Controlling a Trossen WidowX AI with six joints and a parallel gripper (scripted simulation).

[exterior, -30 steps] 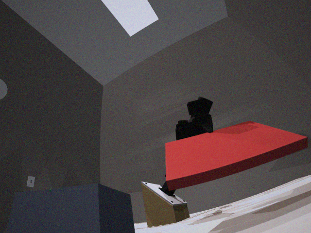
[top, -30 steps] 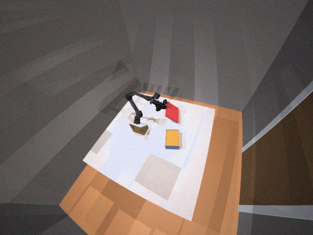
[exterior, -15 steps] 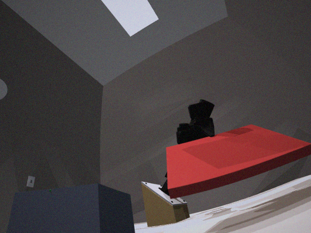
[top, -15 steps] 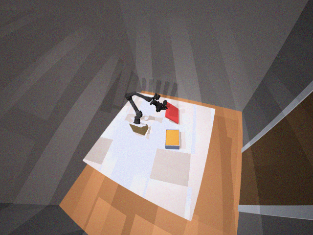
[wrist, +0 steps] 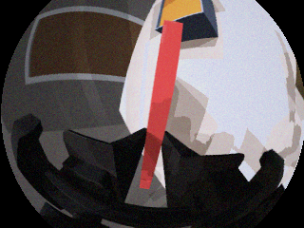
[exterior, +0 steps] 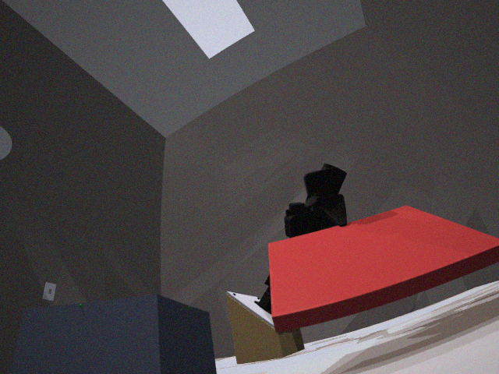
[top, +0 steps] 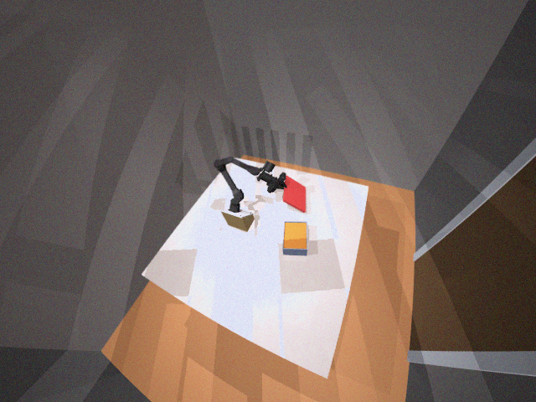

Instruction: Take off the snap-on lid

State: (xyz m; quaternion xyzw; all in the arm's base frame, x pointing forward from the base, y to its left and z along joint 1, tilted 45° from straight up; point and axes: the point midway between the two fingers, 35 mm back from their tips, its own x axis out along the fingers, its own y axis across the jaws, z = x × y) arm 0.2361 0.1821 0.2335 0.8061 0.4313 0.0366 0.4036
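Now: gripper tip 60 mm short of the red lid, 50 mm above it and 20 mm to the right of it. From my gripper tip the other things lie so: storage box: 270 mm to the right, 190 mm ahead, 120 mm below.
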